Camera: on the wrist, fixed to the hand. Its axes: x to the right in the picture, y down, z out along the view.
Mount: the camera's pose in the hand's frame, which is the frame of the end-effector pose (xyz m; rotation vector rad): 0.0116 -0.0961 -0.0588 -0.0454 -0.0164 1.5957
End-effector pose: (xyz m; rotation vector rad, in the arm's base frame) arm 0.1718 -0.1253 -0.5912 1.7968 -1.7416 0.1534
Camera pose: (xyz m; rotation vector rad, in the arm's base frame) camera 0.2826 -0.1121 -0.5720 -0.0087 -2.6813 0.6916
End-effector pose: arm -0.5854 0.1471 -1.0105 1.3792 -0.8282 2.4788
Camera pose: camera -0.5945 0.2579 -0.9887 -0.3082 1.3038 -1.5320
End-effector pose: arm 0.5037 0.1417 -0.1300 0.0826 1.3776 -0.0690
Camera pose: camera 0.4391 0.0519 -0.1543 1.0941 0.9666 1.2744
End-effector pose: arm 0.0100 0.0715 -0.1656 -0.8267 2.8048 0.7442
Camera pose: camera 0.0531 -0.0330 -0.1579 -1.3753 -2.4321 -0.6885
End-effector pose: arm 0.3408 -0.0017 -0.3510 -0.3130 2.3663 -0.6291
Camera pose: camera 0.2991 -0.0673 -0.2687 1.4011 1.8148 0.2214
